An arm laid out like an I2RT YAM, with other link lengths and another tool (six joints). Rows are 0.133 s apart.
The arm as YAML. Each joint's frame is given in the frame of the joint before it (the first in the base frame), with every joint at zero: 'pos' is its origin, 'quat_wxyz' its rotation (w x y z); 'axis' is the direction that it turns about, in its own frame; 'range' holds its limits. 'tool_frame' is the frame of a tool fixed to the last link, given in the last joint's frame.
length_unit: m
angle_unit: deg
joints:
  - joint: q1
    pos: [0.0, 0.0, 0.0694]
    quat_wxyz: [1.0, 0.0, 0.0, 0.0]
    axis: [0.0, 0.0, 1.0]
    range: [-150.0, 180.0]
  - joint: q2
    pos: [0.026, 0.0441, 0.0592]
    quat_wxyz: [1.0, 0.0, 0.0, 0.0]
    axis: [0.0, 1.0, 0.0]
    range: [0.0, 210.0]
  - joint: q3
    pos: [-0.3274, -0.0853, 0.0]
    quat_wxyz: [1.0, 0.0, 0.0, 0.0]
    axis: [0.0, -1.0, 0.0]
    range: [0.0, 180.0]
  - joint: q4
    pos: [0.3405, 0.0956, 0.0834]
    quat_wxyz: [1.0, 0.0, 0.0, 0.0]
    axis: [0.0, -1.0, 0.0]
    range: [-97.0, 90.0]
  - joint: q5
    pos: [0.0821, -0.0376, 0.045]
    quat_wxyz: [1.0, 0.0, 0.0, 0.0]
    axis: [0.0, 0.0, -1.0]
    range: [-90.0, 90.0]
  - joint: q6
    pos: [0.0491, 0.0, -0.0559]
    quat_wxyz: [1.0, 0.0, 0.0, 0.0]
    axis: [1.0, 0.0, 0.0]
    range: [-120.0, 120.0]
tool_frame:
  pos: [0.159, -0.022, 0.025]
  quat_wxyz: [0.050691, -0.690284, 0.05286, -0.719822]
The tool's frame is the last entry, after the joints.
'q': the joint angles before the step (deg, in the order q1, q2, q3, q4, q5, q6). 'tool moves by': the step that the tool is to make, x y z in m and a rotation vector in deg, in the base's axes. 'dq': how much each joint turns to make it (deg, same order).
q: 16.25, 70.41, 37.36, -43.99, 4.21, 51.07
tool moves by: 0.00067, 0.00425, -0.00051, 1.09, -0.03, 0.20
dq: 0.02, 0.01, 0.01, 0.33, -1.05, 0.06
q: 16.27, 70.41, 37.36, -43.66, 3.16, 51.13
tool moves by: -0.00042, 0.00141, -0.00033, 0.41, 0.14, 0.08
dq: -0.02, 0.00, 0.01, -0.02, -0.45, 0.00
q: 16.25, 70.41, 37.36, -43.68, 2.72, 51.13
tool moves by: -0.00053, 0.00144, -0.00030, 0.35, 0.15, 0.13
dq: 0.02, 0.00, 0.01, -0.05, -0.39, -0.02
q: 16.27, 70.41, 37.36, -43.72, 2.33, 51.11
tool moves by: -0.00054, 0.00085, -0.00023, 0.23, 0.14, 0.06
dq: 0.00, 0.00, 0.01, -0.07, -0.27, 0.00
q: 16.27, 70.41, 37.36, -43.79, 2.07, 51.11
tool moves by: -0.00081, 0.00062, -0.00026, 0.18, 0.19, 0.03
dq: 0.00, 0.00, 0.01, -0.13, -0.23, 0.02
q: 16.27, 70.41, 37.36, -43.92, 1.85, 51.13
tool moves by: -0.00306, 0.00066, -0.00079, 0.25, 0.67, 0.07
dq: -0.02, 0.01, 0.01, -0.57, -0.44, 0.01
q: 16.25, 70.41, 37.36, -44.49, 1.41, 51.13
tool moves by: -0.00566, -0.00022, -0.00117, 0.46, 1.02, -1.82
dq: 0.02, 0.00, 0.00, -0.90, -0.33, 1.95
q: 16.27, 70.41, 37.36, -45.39, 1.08, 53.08
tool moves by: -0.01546, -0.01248, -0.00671, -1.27, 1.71, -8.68
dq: -0.02, 0.11, -0.96, -1.26, 2.29, 8.39
